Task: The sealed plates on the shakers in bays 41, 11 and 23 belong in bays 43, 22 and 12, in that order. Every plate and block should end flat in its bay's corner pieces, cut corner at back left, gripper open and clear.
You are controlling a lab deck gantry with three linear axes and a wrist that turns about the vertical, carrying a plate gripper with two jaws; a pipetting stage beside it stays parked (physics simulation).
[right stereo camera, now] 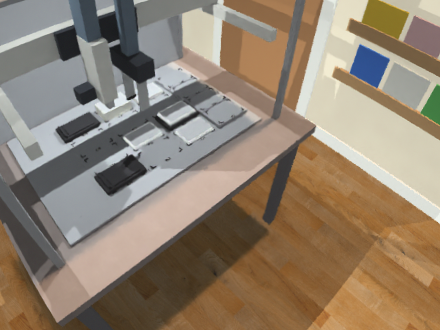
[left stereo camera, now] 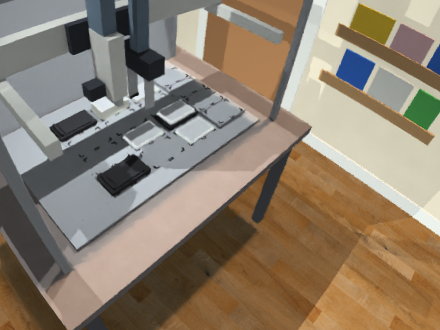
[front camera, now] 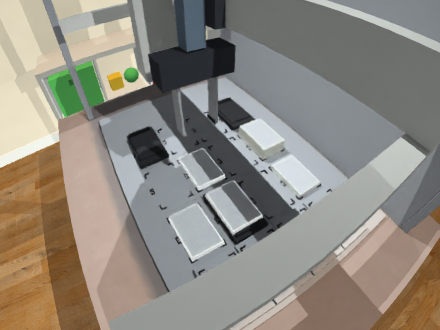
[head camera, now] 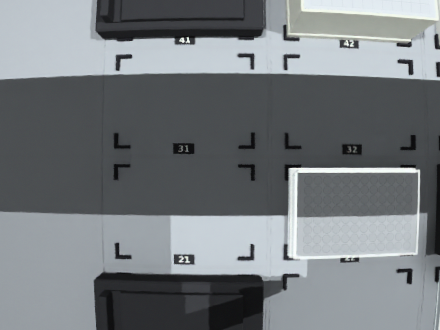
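Pixels of known places: gripper, between the fingertips: (right stereo camera: 137,103) (left stereo camera: 141,101) (front camera: 197,125); robot's base, origin of its link: (right stereo camera: 113,193) (left stereo camera: 117,194) (front camera: 129,142).
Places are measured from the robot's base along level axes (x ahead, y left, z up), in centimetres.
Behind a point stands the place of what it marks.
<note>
My gripper (front camera: 198,127) @(x 22.8, y 15.0, z 16.0 cm) (left stereo camera: 141,101) @(x 22.8, y 15.0, z 16.0 cm) (right stereo camera: 137,103) @(x 22.8, y 15.0, z 16.0 cm) is open and empty, raised above the deck behind bay 22. It does not show in the head view. A sealed plate (front camera: 201,168) @(x 23.6, y 14.7, z 1.4 cm) (head camera: 355,214) @(x 22.4, y 15.0, z 1.4 cm) (left stereo camera: 143,134) @(x 22.5, y 14.5, z 1.4 cm) (right stereo camera: 143,135) @(x 22.6, y 14.2, z 1.5 cm) lies flat in bay 22; its cut corner cannot be made out. The shaker in bay 11 (front camera: 147,146) @(x 7.8, y 4.4, z 2.4 cm) (head camera: 175,305) @(x 5.9, y 7.1, z 2.4 cm) and the shaker in bay 41 (front camera: 234,112) @(x 7.7, y 36.5, z 2.4 cm) (head camera: 180,10) @(x 6.3, y 33.4, z 2.4 cm) are bare. A white plate (front camera: 295,175) @(x 39.7, y 35.7, z 1.4 cm) lies in bay 43. Another sealed plate (front camera: 234,206) @(x 39.9, y 14.8, z 3.7 cm) (left stereo camera: 176,111) @(x 38.8, y 14.3, z 3.7 cm) sits on the black shaker in bay 23 (front camera: 250,231) @(x 46.7, y 14.8, z 1.9 cm).
A tall cream block (front camera: 261,137) @(x 24.4, y 34.9, z 4.2 cm) (head camera: 360,25) @(x 22.6, y 32.3, z 2.5 cm) stands in bay 42. A white plate (front camera: 196,231) @(x 40.0, y 4.3, z 1.4 cm) (left stereo camera: 194,129) @(x 38.7, y 4.1, z 1.4 cm) (right stereo camera: 194,130) @(x 38.6, y 3.6, z 1.4 cm) lies in bay 13, beside the bay 23 shaker. The parked pipetting stage (left stereo camera: 107,70) (right stereo camera: 97,72) hangs near the gripper. Bay 12 holds no plate.
</note>
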